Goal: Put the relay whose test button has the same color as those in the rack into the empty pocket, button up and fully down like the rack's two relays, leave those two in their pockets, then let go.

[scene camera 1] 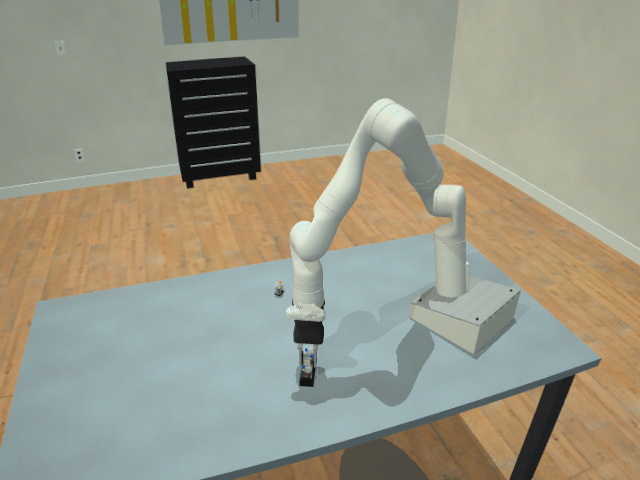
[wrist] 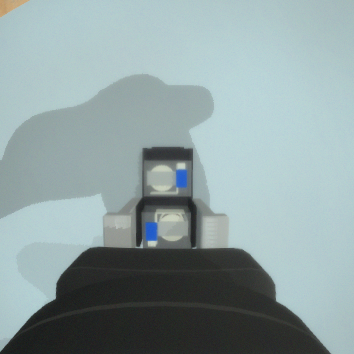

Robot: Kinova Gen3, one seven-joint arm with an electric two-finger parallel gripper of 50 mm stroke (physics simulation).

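Frame: origin at the arm's base, x ahead, y left, z up, level; centimetres.
Where they show: gripper, fingertip midpoint: point(scene camera 1: 308, 364) point(wrist: 165, 214); arm's base, origin of the base link: point(scene camera 1: 451, 289).
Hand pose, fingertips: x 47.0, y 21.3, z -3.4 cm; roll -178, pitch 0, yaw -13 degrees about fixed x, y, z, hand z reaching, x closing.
Note:
Each offset is from my fingertips to the top centre of the thing. Level surfaces: height alone.
My gripper point(scene camera 1: 308, 360) point(wrist: 165, 214) points down and is shut on a relay with a blue button @(dx -0.1, dy -0.5, dz +2.5 cm) point(scene camera 1: 309, 359) point(wrist: 172, 228). The relay is upright, button up, low at the middle pocket of the black rack @(dx -0.1, dy -0.9, dz -1.2 cm) point(scene camera 1: 306, 382) point(wrist: 167, 153). Its lower part is hidden, so its exact depth cannot be told. Its button is on the opposite side from that of the front rack relay @(dx +0.6, dy +2.3, dz +1.3 cm) point(scene camera 1: 306, 369) point(wrist: 161, 178), which also has a blue button. The rear rack relay @(dx -0.8, dy -4.0, dz +1.3 cm) point(scene camera 1: 307, 351) shows a blue button behind the held one. A relay with an orange button @(dx +4.9, dy -36.2, dz +0.8 cm) point(scene camera 1: 279, 288) stands apart on the table.
The rack stands on the blue-grey table @(dz -3.6 cm) point(scene camera 1: 155, 361) point(wrist: 280, 125), near its front edge in the scene view. The arm's base box point(scene camera 1: 447, 325) is to the right. The arm's shadow falls across the table around the rack. A black drawer cabinet point(scene camera 1: 217, 121) stands against the far wall.

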